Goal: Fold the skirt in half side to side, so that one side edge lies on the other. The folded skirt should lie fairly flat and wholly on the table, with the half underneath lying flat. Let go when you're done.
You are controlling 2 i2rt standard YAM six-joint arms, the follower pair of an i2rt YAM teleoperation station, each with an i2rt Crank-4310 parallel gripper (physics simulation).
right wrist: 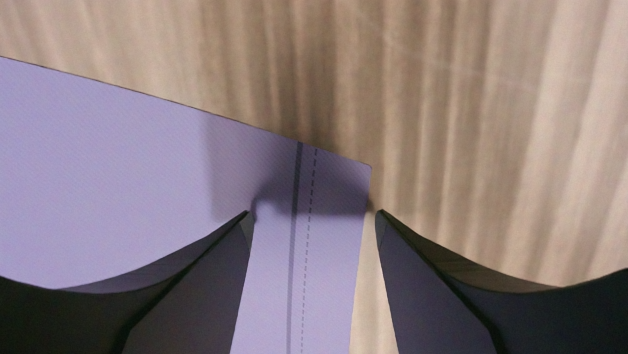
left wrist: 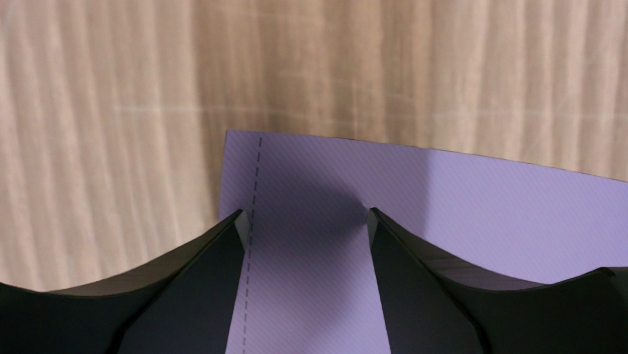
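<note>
The purple skirt (left wrist: 310,300) (right wrist: 125,200) lies flat in the part that shows. In the left wrist view a corner with a dashed seam lies just beyond the fingers. In the right wrist view another corner shows, with a dark stripe and a dashed seam running along the side edge. My left gripper (left wrist: 307,213) is open over the skirt, close to the cloth, with its left fingertip near the seam and side edge. My right gripper (right wrist: 314,215) is open, its fingertips on either side of the striped side band, the right one just outside the edge. The rest of the skirt is out of view.
The wooden table (left wrist: 100,150) (right wrist: 475,150) shows beyond the skirt's long edge and beside both corners. Shadows of the grippers fall on the cloth and the wood.
</note>
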